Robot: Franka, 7 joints.
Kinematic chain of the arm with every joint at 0, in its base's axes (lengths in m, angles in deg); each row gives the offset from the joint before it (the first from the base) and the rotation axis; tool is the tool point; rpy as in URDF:
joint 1: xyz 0 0 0.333 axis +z
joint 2: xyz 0 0 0 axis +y
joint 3: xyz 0 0 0.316 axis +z
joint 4: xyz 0.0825 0 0 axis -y
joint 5: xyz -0.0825 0 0.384 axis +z
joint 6: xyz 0 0 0 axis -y
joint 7: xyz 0.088 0 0 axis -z
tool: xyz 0 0 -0.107 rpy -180 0 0
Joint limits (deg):
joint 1: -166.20..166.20
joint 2: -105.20..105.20
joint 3: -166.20..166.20
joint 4: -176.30..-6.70
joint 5: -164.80..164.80
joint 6: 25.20..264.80
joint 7: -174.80..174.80
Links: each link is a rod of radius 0.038 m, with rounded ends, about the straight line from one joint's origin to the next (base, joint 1, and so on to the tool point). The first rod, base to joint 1, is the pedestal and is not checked.
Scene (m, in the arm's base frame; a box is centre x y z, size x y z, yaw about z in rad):
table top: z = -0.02
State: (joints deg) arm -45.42 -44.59 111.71 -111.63 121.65 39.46 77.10
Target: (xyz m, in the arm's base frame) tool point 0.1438 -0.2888 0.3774
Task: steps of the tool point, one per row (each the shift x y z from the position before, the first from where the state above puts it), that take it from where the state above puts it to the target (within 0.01 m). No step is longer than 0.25 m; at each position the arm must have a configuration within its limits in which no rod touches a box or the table.
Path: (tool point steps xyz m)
1: 0.2346 -0.0778 0.0202
2: 0.1665 -0.1679 0.0190
3: 0.0668 -0.2127 0.0119
4: -0.0370 -0.2034 0.0001
5: -0.1158 -0.1467 -0.0141
6: -0.1506 -0.0643 -0.0279

